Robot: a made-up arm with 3 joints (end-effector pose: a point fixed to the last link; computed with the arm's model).
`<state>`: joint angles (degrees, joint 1 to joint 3).
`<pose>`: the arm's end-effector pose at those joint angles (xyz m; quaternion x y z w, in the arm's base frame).
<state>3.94 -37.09 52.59</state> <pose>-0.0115 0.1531 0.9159 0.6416 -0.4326 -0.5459 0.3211</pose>
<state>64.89 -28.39 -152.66</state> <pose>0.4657 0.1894 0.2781 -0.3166 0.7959 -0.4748 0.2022</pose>
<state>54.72 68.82 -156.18</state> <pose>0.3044 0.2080 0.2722 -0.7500 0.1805 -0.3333 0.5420</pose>
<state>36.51 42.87 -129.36</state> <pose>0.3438 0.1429 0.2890 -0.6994 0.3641 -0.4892 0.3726</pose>
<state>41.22 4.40 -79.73</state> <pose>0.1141 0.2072 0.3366 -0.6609 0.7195 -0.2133 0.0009</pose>
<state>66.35 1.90 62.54</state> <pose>0.3946 0.2331 0.8582 0.2663 -0.0845 -0.5994 0.7501</pose>
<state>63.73 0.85 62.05</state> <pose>0.3797 0.2310 0.8686 0.2823 -0.1059 -0.5990 0.7418</pose>
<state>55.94 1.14 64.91</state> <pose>0.3451 0.2318 0.8897 0.3074 -0.1378 -0.5844 0.7382</pose>
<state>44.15 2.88 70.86</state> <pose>0.2933 0.2369 0.9125 0.3337 -0.1764 -0.5567 0.7400</pose>
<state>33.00 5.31 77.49</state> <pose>0.2445 0.2457 0.9246 0.3476 -0.2102 -0.5285 0.7454</pose>
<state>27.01 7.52 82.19</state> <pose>0.2216 0.2545 0.9259 0.3444 -0.2247 -0.5123 0.7540</pose>
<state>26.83 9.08 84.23</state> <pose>0.2272 0.2606 0.9226 0.3297 -0.2166 -0.5090 0.7650</pose>
